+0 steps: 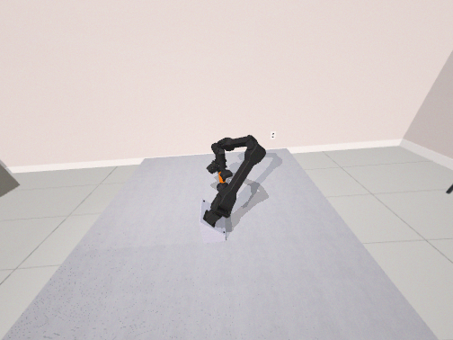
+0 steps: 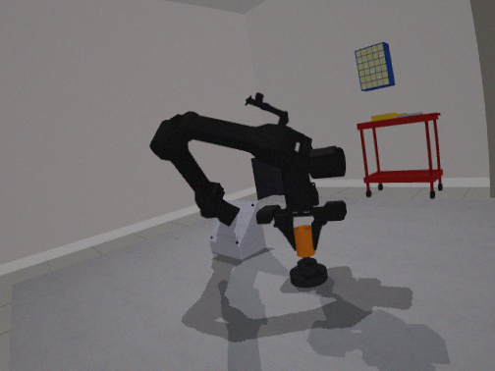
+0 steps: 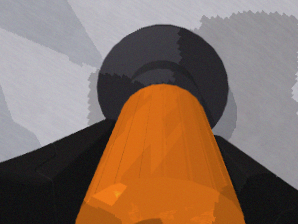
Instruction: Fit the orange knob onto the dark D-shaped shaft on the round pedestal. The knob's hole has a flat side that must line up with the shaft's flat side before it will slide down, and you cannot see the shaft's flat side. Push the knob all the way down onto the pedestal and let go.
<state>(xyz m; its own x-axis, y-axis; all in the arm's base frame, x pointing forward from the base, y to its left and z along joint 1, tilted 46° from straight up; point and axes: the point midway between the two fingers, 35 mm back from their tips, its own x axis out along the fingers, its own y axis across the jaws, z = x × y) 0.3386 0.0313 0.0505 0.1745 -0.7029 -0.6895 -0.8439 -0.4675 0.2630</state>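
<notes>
My gripper tip is now 2 cm below the orange knob. From my gripper tip the other things lie so: dark round pedestal: 4 cm below.
</notes>
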